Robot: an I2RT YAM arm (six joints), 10 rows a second.
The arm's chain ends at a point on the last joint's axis. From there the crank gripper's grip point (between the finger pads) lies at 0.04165 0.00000 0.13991 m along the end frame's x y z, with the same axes.
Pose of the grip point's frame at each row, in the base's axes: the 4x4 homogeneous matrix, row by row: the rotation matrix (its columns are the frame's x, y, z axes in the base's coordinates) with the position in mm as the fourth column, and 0 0 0 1 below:
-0.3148 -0.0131 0.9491 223.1; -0.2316 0.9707 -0.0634 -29.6; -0.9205 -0.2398 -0.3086 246.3; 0 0 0 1
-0.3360 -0.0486 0.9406 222.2; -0.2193 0.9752 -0.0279 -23.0; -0.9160 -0.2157 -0.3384 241.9; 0 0 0 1
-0.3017 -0.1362 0.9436 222.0; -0.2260 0.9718 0.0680 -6.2; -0.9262 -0.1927 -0.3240 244.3; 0 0 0 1
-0.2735 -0.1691 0.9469 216.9; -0.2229 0.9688 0.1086 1.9; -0.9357 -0.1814 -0.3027 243.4; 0 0 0 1
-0.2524 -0.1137 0.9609 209.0; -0.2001 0.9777 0.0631 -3.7; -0.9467 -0.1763 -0.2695 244.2; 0 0 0 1
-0.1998 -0.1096 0.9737 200.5; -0.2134 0.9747 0.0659 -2.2; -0.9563 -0.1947 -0.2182 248.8; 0 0 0 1
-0.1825 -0.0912 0.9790 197.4; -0.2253 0.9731 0.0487 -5.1; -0.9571 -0.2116 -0.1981 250.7; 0 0 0 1
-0.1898 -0.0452 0.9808 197.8; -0.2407 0.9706 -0.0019 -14.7; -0.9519 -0.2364 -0.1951 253.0; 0 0 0 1
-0.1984 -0.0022 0.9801 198.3; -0.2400 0.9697 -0.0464 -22.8; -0.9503 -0.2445 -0.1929 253.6; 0 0 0 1
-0.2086 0.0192 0.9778 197.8; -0.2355 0.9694 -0.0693 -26.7; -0.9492 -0.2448 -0.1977 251.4; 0 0 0 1
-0.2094 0.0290 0.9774 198.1; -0.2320 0.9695 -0.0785 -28.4; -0.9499 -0.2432 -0.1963 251.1; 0 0 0 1
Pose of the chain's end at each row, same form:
-0.3148 -0.0131 0.9491 103.4; -0.2316 0.9707 -0.0634 -11.1; -0.9205 -0.2398 -0.3086 327.8; 0 0 0 1
-0.3360 -0.0486 0.9406 104.6; -0.2193 0.9752 -0.0279 -10.0; -0.9160 -0.2157 -0.3384 327.4; 0 0 0 1
-0.3017 -0.1362 0.9436 102.5; -0.2260 0.9718 0.0680 -6.3; -0.9262 -0.1927 -0.3240 328.2; 0 0 0 1
-0.2735 -0.1691 0.9469 95.8; -0.2229 0.9688 0.1086 -4.0; -0.9357 -0.1814 -0.3027 324.7; 0 0 0 1
-0.2524 -0.1137 0.9609 85.1; -0.2001 0.9777 0.0631 -4.2; -0.9467 -0.1763 -0.2695 321.3; 0 0 0 1
-0.1998 -0.1096 0.9737 72.6; -0.2134 0.9747 0.0659 -2.5; -0.9563 -0.1947 -0.2182 319.2; 0 0 0 1
-0.1825 -0.0912 0.9790 68.0; -0.2253 0.9731 0.0487 -2.5; -0.9571 -0.2116 -0.1981 318.3; 0 0 0 1
-0.1898 -0.0452 0.9808 68.5; -0.2407 0.9706 -0.0019 -4.4; -0.9519 -0.2364 -0.1951 319.9; 0 0 0 1
-0.1984 -0.0022 0.9801 69.4; -0.2400 0.9697 -0.0464 -6.3; -0.9503 -0.2445 -0.1929 320.2; 0 0 0 1
-0.2086 0.0192 0.9778 69.7; -0.2355 0.9694 -0.0693 -7.2; -0.9492 -0.2448 -0.1977 318.6; 0 0 0 1
-0.2094 0.0290 0.9774 70.1; -0.2320 0.9695 -0.0785 -7.8; -0.9499 -0.2432 -0.1963 318.1; 0 0 0 1

